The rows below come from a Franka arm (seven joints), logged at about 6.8 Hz.
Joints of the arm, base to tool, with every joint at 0 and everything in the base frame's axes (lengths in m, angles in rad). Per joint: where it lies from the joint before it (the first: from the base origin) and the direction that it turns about. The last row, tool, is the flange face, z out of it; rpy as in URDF.
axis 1: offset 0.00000 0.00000 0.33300 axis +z
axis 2: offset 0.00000 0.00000 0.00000 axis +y
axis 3: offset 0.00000 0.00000 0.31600 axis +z
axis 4: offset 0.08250 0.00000 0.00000 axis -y
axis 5: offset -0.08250 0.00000 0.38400 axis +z
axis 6: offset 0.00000 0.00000 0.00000 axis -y
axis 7: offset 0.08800 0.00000 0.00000 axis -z
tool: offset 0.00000 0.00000 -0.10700 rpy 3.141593 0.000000 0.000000
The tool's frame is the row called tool.
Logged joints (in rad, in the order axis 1, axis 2, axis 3, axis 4, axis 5, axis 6, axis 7), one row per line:
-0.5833, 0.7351, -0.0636, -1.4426, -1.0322, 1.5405, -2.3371
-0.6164, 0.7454, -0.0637, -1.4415, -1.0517, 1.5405, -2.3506
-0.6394, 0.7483, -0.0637, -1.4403, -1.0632, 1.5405, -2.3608
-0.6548, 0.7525, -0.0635, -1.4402, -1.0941, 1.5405, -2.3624
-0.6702, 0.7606, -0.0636, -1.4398, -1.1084, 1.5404, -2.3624
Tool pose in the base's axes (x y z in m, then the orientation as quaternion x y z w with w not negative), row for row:
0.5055, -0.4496, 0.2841, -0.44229, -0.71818, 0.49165, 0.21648
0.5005, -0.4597, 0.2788, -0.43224, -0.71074, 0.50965, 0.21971
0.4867, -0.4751, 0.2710, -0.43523, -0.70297, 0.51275, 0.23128
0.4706, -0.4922, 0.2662, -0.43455, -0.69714, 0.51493, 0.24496
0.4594, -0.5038, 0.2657, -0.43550, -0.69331, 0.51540, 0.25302
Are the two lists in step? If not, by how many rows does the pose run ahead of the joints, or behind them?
The pose runs 2 rows behind the joints: the pose in row i belongs to the joints in row i - 2.
